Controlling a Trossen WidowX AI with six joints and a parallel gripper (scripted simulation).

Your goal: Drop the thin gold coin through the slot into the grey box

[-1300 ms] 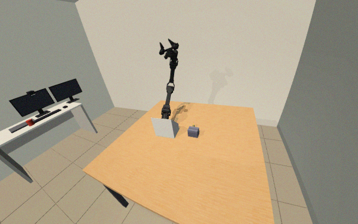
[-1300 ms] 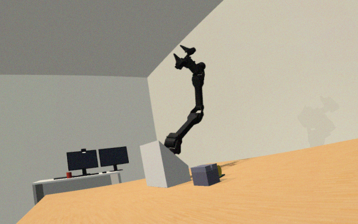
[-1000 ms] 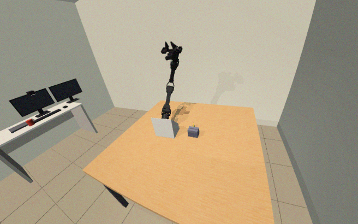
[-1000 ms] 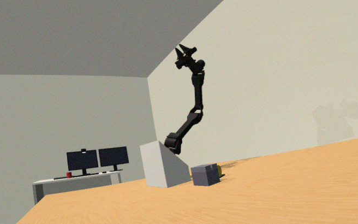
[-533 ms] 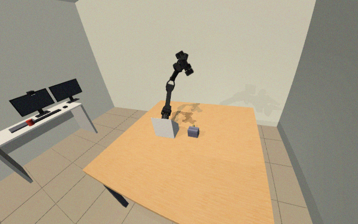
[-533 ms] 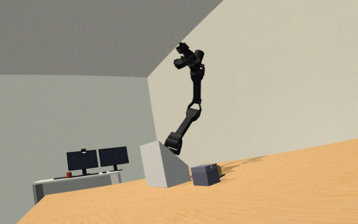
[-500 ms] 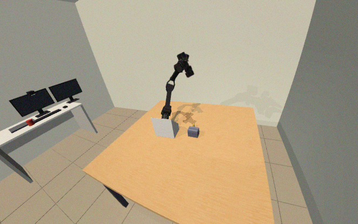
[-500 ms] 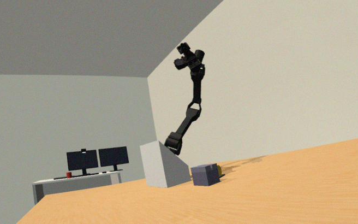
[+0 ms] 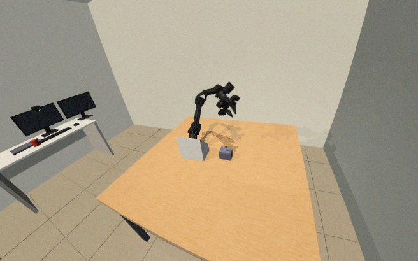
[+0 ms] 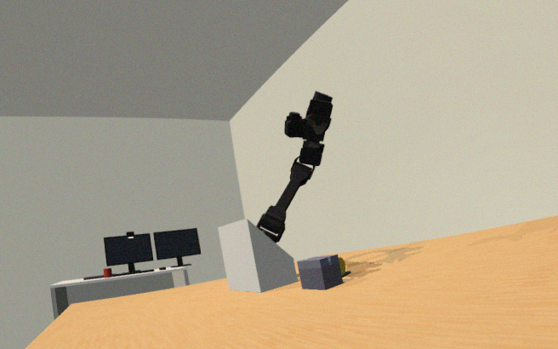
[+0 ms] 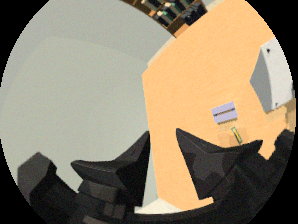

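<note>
My gripper tip is 100 mm past the gold coin, 70 mm to the right of it and 330 mm above it.
</note>
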